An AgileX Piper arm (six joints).
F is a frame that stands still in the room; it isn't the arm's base.
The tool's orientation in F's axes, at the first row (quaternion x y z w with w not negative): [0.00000 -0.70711 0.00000 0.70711]
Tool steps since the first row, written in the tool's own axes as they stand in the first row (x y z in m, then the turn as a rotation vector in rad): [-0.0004 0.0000 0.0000 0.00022 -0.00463 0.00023]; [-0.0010 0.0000 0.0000 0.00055 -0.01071 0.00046]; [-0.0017 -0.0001 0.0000 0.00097 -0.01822 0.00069]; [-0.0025 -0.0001 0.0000 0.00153 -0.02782 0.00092]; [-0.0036 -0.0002 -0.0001 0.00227 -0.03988 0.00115]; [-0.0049 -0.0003 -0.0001 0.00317 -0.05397 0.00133]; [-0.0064 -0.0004 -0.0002 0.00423 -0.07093 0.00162]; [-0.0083 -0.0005 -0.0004 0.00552 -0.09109 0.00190]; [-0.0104 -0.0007 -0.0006 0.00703 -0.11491 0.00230]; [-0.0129 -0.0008 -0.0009 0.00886 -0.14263 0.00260]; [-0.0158 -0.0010 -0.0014 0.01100 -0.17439 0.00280]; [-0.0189 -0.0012 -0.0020 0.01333 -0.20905 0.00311]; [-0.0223 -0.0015 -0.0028 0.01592 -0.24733 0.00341]
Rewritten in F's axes. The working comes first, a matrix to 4 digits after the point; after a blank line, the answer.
The tool's axes in the first row as the columns of a matrix, in F's axes (used below as rounded here):
[0.0000 0.0000 -1.0000]
[0.0000 1.0000 0.0000]
[1.0000 0.0000 0.0000]

[0.0000 0.0000 -0.0004 -0.00023 -0.00463 0.00022]; [0.0000 0.0000 -0.0010 -0.00046 -0.01071 0.00055]; [0.0000 -0.0001 -0.0017 -0.00069 -0.01822 0.00097]; [0.0000 -0.0001 -0.0025 -0.00092 -0.02782 0.00153]; [0.0001 -0.0002 -0.0036 -0.00115 -0.03988 0.00227]; [0.0001 -0.0003 -0.0049 -0.00133 -0.05397 0.00317]; [0.0002 -0.0004 -0.0064 -0.00162 -0.07093 0.00423]; [0.0004 -0.0005 -0.0083 -0.00190 -0.09109 0.00552]; [0.0006 -0.0007 -0.0104 -0.00230 -0.11491 0.00703]; [0.0009 -0.0008 -0.0129 -0.00260 -0.14263 0.00886]; [0.0014 -0.0010 -0.0158 -0.00280 -0.17439 0.01100]; [0.0020 -0.0012 -0.0189 -0.00311 -0.20905 0.01333]; [0.0028 -0.0015 -0.0223 -0.00341 -0.24733 0.01592]
